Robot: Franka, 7 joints.
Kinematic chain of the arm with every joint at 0, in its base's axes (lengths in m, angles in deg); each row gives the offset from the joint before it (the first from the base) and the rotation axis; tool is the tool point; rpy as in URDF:
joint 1: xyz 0 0 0.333 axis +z
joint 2: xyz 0 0 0 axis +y
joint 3: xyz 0 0 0.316 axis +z
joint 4: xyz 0.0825 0 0 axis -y
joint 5: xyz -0.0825 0 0.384 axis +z
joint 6: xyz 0 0 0 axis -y
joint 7: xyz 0.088 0 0 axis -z
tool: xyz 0 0 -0.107 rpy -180 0 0
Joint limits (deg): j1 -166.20..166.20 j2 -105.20..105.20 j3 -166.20..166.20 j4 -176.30..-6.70 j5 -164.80..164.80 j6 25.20..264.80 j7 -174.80..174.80
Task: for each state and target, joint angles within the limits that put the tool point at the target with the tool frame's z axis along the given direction. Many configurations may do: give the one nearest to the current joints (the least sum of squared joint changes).
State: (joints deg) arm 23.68 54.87 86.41 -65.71 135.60 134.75 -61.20
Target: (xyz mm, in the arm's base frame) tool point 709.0 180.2 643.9 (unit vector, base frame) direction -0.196 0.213 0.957
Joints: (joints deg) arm -20.90 58.95 70.31 -56.85 109.68 88.93 -61.20
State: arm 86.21 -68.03 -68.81 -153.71 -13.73 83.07 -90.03
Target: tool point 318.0 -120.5 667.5 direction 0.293 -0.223 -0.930
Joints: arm 58.30 -65.13 -32.99 -122.77 -53.02 75.90 -90.03
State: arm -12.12 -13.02 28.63 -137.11 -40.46 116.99 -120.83
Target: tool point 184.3 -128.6 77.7 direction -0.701 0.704 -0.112
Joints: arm -45.28 31.41 5.83 -148.36 4.48 96.32 -120.83
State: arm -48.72 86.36 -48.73 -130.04 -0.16 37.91 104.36
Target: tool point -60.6 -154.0 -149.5 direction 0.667 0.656 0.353
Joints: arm -63.90 99.40 -27.82 -107.69 50.10 57.23 104.36
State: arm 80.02 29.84 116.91 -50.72 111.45 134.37 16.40
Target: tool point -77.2 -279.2 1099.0 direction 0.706 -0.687 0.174
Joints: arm 93.84 9.55 157.01 -46.20 73.60 110.38 16.40
